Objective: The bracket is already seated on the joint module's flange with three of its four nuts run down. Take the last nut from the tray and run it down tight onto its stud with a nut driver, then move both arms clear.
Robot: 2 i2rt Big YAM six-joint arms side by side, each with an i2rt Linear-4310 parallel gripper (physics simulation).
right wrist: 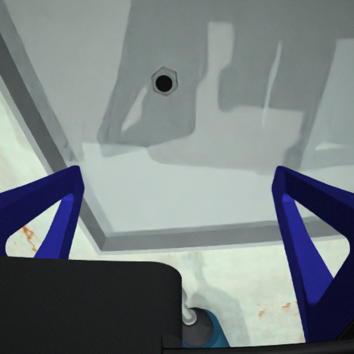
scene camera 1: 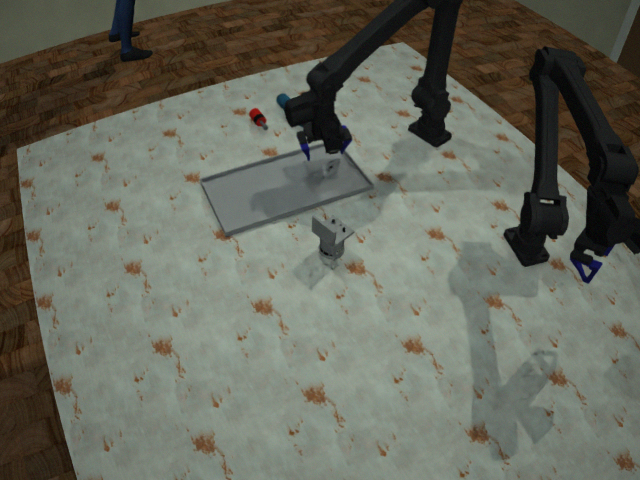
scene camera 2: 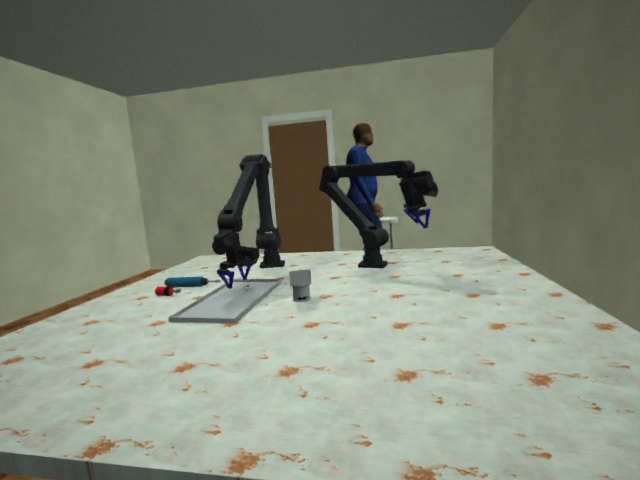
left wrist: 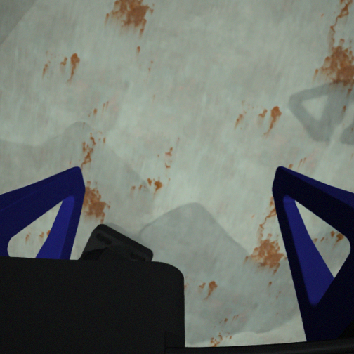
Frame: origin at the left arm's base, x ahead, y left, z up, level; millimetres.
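Seen in the pictures: left gripper, fingertip midpoint: (scene camera 1: pixel 595 268) (scene camera 2: pixel 421 225); right gripper, fingertip midpoint: (scene camera 1: pixel 324 156) (scene camera 2: pixel 237 283); left arm's base at its link origin: (scene camera 1: pixel 525 247) (scene camera 2: pixel 372 265); right arm's base at its link origin: (scene camera 1: pixel 429 133) (scene camera 2: pixel 272 265).
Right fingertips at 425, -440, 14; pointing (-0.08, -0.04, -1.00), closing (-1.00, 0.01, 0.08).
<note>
Pixels of each thing's top centre, then the offset from my right fingertips to it, as dx, dy, dz.
- last nut at its top centre: (scene camera 1: pixel 331 166) (scene camera 2: pixel 247 285) -6, +44, -5
- grey tray at its top centre: (scene camera 1: pixel 285 180) (scene camera 2: pixel 233 295) +131, +80, +1
- upright joint module at its top centre: (scene camera 1: pixel 333 227) (scene camera 2: pixel 300 278) +74, +325, +60
- blue-handled driver at its top centre: (scene camera 1: pixel 298 109) (scene camera 2: pixel 191 276) +28, -209, +27
- shorter red-handled driver at its top centre: (scene camera 1: pixel 259 115) (scene camera 2: pixel 168 286) +148, -215, +20
The last nut (scene camera 1: pixel 330 166) (scene camera 2: pixel 247 286) (right wrist: pixel 164 82) lies flat, hole up, on the grey tray (scene camera 1: pixel 226 230) (scene camera 2: pixel 204 319) (right wrist: pixel 150 241). My right gripper (scene camera 1: pixel 325 155) (scene camera 2: pixel 237 283) (right wrist: pixel 177 176) is open and empty, low over the tray; the nut lies ahead of its fingertips in the right wrist view, not between them. The bracket (scene camera 1: pixel 324 229) (scene camera 2: pixel 299 277) sits on the upright joint module (scene camera 1: pixel 331 251) (scene camera 2: pixel 301 293); small dark points show on its top, too small to tell nuts from studs. My left gripper (scene camera 1: pixel 598 267) (scene camera 2: pixel 420 224) (left wrist: pixel 178 177) is open and empty, raised away at the right.
A blue-handled driver (scene camera 1: pixel 282 100) (scene camera 2: pixel 185 281) (right wrist: pixel 216 331) and a shorter red-handled driver (scene camera 1: pixel 256 117) (scene camera 2: pixel 164 291) lie beside the tray, behind it in scene camera 1. The bracket and module stand near the tray's long side. A person (scene camera 2: pixel 362 170) stands beyond the table.
</note>
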